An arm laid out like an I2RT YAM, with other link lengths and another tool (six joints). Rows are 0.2 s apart.
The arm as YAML. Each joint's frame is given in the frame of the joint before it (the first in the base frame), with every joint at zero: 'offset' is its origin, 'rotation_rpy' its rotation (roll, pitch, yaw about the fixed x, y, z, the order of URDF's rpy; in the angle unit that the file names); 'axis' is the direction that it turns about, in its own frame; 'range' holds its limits. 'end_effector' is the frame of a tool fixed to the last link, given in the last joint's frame.
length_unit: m
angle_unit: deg
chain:
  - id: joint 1
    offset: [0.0, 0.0, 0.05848]
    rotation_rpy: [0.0, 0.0, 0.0]
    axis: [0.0, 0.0, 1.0]
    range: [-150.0, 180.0]
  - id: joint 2
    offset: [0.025, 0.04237, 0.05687]
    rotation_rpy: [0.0, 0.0, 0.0]
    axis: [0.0, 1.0, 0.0]
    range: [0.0, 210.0]
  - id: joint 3
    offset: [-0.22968, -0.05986, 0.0]
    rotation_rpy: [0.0, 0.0, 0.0]
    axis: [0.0, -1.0, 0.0]
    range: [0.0, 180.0]
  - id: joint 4
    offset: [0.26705, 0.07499, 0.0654]
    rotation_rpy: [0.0, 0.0, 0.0]
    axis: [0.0, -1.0, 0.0]
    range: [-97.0, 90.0]
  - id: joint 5
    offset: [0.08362, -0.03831, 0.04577]
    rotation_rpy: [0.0, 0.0, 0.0]
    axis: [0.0, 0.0, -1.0]
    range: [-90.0, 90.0]
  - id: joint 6
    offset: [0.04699, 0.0, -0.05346]
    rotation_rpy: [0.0, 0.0, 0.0]
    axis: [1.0, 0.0, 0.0]
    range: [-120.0, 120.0]
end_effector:
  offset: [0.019, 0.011, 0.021]
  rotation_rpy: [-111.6, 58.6, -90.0]
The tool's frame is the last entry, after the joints.
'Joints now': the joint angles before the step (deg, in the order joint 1, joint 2, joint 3, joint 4, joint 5, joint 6). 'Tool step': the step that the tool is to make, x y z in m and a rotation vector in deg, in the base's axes. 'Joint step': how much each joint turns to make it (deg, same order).
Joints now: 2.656, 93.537, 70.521, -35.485, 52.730, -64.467
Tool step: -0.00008, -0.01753, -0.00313, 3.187, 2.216, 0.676
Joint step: -3.432, 0.001, 0.002, 0.021, -4.895, -2.841
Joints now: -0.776, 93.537, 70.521, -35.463, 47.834, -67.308
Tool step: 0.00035, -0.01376, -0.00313, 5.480, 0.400, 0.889
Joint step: -3.213, -0.001, 0.001, -0.001, -6.798, -0.896
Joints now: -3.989, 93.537, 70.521, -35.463, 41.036, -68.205
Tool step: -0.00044, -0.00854, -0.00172, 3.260, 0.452, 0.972
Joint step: -2.032, 0.001, 0.001, -0.023, -4.305, -1.135
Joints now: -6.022, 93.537, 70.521, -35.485, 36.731, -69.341
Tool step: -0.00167, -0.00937, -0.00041, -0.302, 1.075, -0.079
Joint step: -1.486, 0.001, 0.002, 0.022, -0.372, -1.771
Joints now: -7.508, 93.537, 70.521, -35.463, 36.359, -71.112
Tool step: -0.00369, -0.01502, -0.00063, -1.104, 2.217, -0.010
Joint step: -2.295, 0.000, 0.000, -0.043, 0.022, -3.344
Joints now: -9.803, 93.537, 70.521, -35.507, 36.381, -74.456
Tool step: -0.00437, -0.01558, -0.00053, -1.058, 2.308, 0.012
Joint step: -2.404, 0.000, 0.001, 0.022, 0.000, -3.519
